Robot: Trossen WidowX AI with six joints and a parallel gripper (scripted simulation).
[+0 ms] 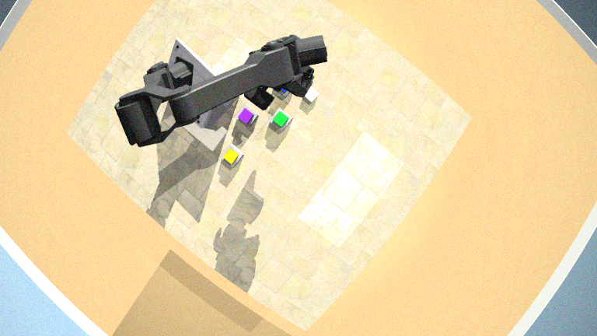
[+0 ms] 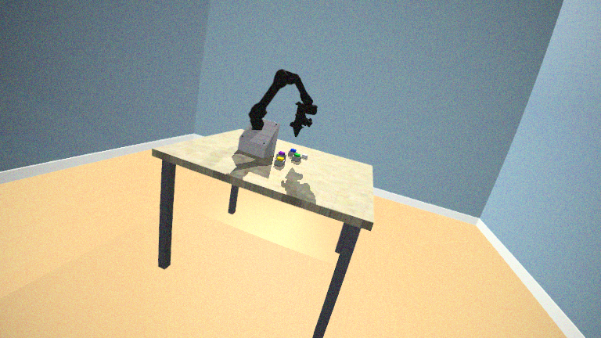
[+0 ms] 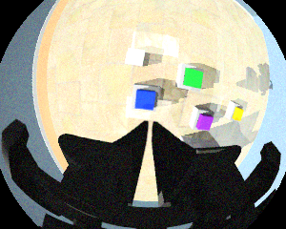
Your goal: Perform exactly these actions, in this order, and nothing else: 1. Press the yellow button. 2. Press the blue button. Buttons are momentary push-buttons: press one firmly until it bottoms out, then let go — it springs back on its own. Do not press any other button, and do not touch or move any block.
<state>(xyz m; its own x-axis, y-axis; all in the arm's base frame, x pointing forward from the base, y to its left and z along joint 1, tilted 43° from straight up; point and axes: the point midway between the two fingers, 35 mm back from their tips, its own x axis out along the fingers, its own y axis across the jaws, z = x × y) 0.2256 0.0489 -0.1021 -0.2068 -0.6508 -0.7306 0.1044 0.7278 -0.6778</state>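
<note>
Now: the blue button 90 mm below my gripper tip and 10 mm to the left of it. Round my gripper tip: green button 90 mm below, 80 mm to the right, 40 mm ahead; small white block 120 mm below, 80 mm ahead, 20 mm to the left; purple button 120 mm to the right, 90 mm below, 50 mm behind.
</note>
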